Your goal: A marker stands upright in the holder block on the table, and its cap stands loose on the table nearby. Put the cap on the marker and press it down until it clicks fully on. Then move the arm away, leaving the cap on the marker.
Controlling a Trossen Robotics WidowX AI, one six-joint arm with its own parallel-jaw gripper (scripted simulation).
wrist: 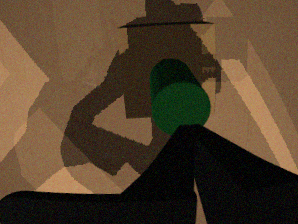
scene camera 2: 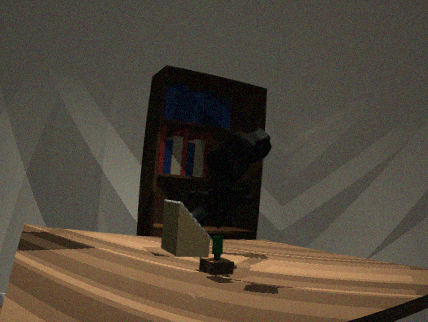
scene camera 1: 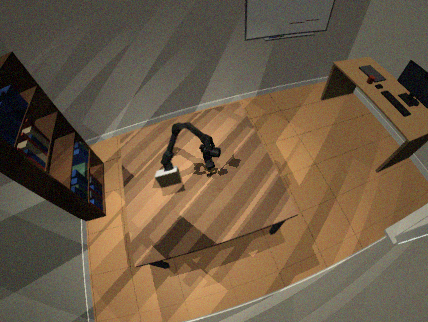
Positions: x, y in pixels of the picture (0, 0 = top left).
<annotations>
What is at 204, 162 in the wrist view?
The gripper.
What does the gripper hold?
Nothing.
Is the gripper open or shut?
Shut.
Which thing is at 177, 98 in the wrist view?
A green cap.
</annotations>
